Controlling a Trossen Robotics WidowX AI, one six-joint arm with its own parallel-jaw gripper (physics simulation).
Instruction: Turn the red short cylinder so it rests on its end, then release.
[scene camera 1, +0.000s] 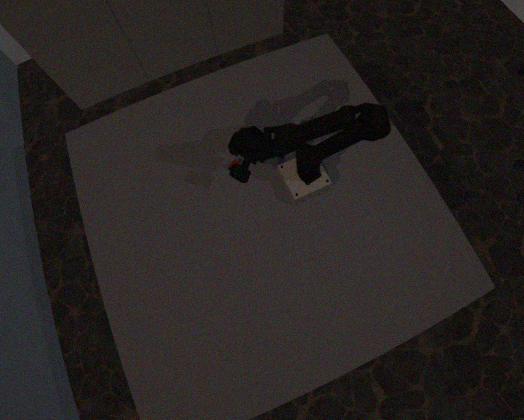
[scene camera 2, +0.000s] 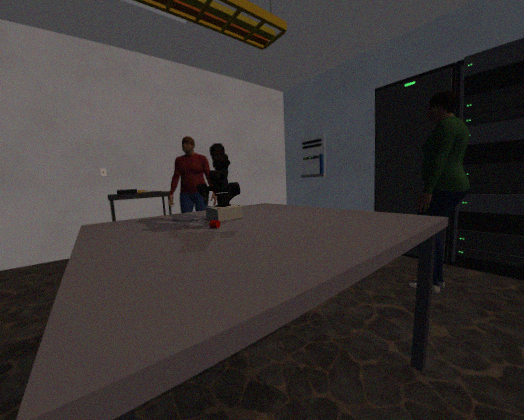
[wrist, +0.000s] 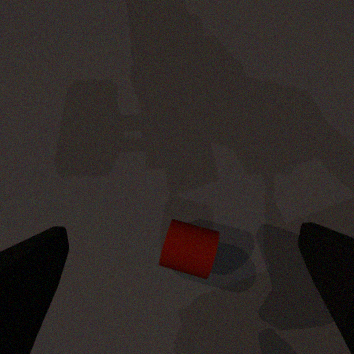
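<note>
The short red cylinder (scene camera 1: 234, 163) (scene camera 2: 214, 224) (wrist: 189, 249) lies on its side on the table (scene camera 1: 225, 280) (scene camera 2: 200, 270). In scene camera 1 the gripper partly covers it. My gripper (wrist: 185, 236) is open, with its two dark fingertips wide apart at the left and right of the wrist view. The cylinder shows between them in that view, apart from both fingers. The gripper is above the cylinder; the exact height is hard to tell. In scene camera 2 the dark fingers are hard to make out against the arm.
The arm's pale base block (scene camera 1: 300, 189) (scene camera 2: 225, 213) stands on the table close to the cylinder. Shadows of the arm fall around the cylinder. A person in red (scene camera 2: 191, 172) and a person in green (scene camera 2: 447, 150) stand beyond the table.
</note>
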